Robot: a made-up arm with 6 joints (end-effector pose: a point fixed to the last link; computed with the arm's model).
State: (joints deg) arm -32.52 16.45 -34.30 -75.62 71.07 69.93
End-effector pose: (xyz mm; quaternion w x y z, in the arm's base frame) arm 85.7 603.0 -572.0 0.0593 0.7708 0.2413 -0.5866
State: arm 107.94 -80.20 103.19 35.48 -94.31 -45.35
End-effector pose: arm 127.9 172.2 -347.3 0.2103 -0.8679 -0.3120 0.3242
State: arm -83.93 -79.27 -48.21 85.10 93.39 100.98
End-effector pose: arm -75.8 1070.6 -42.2 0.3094 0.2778 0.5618 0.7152
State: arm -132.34 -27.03 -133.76 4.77 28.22 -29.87
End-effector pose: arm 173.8 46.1 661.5 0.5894 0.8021 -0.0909 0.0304
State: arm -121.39 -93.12 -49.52 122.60 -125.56 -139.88
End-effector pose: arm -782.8 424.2 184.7 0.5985 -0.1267 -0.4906 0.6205
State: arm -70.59 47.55 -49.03 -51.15 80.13 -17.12
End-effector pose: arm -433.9 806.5 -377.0 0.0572 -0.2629 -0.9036 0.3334
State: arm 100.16 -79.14 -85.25 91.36 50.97 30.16
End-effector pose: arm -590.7 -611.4 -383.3 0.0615 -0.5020 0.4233 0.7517
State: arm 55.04 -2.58 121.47 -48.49 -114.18 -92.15
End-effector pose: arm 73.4 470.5 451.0 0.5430 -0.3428 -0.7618 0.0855
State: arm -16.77 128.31 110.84 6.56 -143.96 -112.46
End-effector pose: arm -338.7 -32.5 -113.3 0.0239 -0.5688 0.2362 0.7875
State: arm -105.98 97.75 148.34 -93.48 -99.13 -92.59
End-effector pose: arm -581.5 -208.3 -366.5 0.2567 -0.2118 0.6775 -0.6559
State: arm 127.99 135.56 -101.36 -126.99 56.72 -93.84
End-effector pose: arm -445.6 -0.6 121.4 0.8705 -0.1706 0.1501 0.4366
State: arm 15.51 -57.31 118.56 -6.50 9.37 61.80
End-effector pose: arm 265.8 471.0 531.8 0.2154 0.6345 0.3903 0.6314
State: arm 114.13 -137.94 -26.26 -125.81 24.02 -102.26
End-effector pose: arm -429.7 -67.3 296.5 0.0964 -0.1700 0.8948 0.4013
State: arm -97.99 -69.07 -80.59 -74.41 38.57 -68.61
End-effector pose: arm -54.7 258.9 748.8 0.7028 0.6463 -0.2949 0.0359
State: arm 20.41 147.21 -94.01 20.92 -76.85 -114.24
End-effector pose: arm 993.5 46.0 157.8 0.8989 -0.3030 -0.0970 -0.3014
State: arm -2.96 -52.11 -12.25 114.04 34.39 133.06
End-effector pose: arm 724.7 7.9 -15.5 0.7953 0.5523 0.0675 0.2407
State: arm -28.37 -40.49 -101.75 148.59 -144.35 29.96
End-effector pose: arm 571.6 793.0 -327.6 0.5559 -0.1307 0.6096 0.5499
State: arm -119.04 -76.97 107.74 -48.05 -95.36 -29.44
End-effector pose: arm -281.7 -390.3 511.0 0.2912 0.5859 -0.7465 0.1213
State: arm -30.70 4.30 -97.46 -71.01 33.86 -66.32
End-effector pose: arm -108.0 641.2 367.8 0.4128 0.1268 -0.8972 0.0925
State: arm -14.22 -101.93 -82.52 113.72 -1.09 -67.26
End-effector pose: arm 182.4 586.6 -71.6 0.4610 -0.3374 -0.6278 0.5287
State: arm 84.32 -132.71 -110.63 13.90 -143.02 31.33
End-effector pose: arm -130.5 -527.7 -627.3 0.4325 0.5308 0.6945 -0.2209
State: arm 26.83 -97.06 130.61 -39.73 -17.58 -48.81
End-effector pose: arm 65.2 296.7 437.8 0.3642 0.3803 0.6507 0.5470
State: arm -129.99 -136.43 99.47 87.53 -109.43 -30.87
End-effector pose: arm -140.5 -221.8 -574.0 0.3557 -0.5185 0.7757 -0.0545
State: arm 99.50 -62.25 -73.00 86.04 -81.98 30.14
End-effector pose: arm -215.9 -273.4 -442.3 0.4342 0.1818 0.8412 0.2660
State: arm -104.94 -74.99 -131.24 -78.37 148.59 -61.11
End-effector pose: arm -397.2 813.7 839.5 0.1987 -0.0990 -0.6452 -0.7310
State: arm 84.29 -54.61 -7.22 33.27 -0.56 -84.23
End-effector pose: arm -245.3 -521.4 -140.2 0.1966 -0.4588 -0.0758 0.8632
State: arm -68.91 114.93 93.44 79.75 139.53 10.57
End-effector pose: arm -329.1 -83.5 740.3 0.3321 0.4309 -0.4919 0.6798
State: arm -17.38 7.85 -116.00 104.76 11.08 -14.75
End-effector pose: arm 632.4 -455.3 171.3 0.4394 0.7255 -0.3173 -0.4242
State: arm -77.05 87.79 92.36 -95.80 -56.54 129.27
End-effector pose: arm -93.1 547.3 15.1 0.1606 0.6311 0.4003 0.6447
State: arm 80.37 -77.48 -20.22 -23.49 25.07 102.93
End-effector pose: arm 344.0 -339.6 739.7 0.8653 -0.2751 -0.3858 0.1637
